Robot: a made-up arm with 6 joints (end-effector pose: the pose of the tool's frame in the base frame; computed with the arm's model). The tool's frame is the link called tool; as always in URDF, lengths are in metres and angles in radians. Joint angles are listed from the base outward.
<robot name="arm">
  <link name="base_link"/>
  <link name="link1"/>
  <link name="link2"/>
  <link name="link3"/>
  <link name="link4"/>
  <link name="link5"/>
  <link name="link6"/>
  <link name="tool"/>
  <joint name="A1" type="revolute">
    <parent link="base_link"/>
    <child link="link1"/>
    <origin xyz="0 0 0.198" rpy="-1.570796 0 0"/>
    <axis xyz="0 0 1"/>
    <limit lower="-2.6" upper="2.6" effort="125" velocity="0.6"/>
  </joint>
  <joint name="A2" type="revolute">
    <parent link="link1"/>
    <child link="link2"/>
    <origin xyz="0.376 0.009 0.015" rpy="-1.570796 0 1.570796"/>
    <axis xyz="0 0 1"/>
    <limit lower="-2.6" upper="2.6" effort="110" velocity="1.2"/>
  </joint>
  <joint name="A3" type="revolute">
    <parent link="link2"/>
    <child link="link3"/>
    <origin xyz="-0.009 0.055 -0.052" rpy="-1.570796 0 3.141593"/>
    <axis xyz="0 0 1"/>
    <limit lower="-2.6" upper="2.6" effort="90" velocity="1.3"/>
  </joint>
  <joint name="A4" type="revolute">
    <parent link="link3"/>
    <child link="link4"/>
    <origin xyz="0.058 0.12 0.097" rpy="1.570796 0 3.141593"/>
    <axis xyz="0 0 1"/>
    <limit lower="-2.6" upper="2.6" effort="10" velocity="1.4"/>
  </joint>
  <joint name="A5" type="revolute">
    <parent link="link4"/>
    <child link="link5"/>
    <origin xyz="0.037 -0.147 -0.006" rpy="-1.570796 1.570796 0"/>
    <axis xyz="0 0 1"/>
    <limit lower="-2.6" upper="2.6" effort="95" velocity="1.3"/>
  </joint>
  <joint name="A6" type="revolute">
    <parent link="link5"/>
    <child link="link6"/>
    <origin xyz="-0.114 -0.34 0.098" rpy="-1.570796 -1.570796 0"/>
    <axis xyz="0 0 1"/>
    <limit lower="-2.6" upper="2.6" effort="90" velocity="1.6"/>
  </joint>
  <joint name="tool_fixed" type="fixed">
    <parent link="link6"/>
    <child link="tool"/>
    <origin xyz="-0.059 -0.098 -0.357" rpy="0 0 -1.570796"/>
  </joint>
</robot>
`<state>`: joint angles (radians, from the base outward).
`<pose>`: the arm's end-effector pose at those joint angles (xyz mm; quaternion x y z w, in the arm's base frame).
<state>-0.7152 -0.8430 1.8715 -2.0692 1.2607 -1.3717</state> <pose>601.6 -400.2 904.9 -0.8011 -0.3721 -0.1601 0.4407</pose>
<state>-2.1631 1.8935 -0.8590 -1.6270 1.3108 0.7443</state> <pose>-389.0 -145.6 -41.6 -0.0242 -0.3180 -0.9476 0.0194</pose>
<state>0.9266 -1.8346 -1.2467 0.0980 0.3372 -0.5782</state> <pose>666.4 196.8 -684.4 0.4977 0.1149 -0.7643 0.3936</pose>
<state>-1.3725 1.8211 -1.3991 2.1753 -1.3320 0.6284</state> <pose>369.4 821.0 692.9 -0.0925 -0.6822 0.6907 0.2212</pose>
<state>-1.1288 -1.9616 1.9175 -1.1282 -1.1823 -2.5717</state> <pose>42.6 755.4 341.2 0.5246 0.1114 0.0062 0.8440</pose>
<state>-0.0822 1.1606 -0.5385 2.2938 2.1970 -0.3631</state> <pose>59.8 -404.5 46.3 -0.1537 0.7128 0.5048 0.4621</pose>
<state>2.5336 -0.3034 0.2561 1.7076 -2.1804 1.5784</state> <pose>-965.4 -396.5 -175.0 -0.3242 0.5954 -0.0166 0.7349</pose>
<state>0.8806 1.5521 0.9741 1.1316 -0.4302 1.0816</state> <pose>-66.0 -560.9 -653.2 -0.2109 0.4725 0.2081 0.8301</pose>
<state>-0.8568 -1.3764 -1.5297 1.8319 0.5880 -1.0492</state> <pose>-291.4 322.3 907.4 0.7120 -0.3566 0.5714 0.1987</pose>
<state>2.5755 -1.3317 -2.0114 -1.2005 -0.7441 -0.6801</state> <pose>-227.3 -692.1 385.0 -0.8493 -0.0147 -0.1410 0.5085</pose>
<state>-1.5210 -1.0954 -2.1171 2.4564 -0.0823 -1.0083</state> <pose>-548.7 312.3 65.0 -0.1926 0.3500 -0.9067 0.1350</pose>
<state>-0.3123 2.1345 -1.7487 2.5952 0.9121 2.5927</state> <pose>-22.1 -528.8 215.4 -0.6295 -0.3737 -0.5608 0.3867</pose>
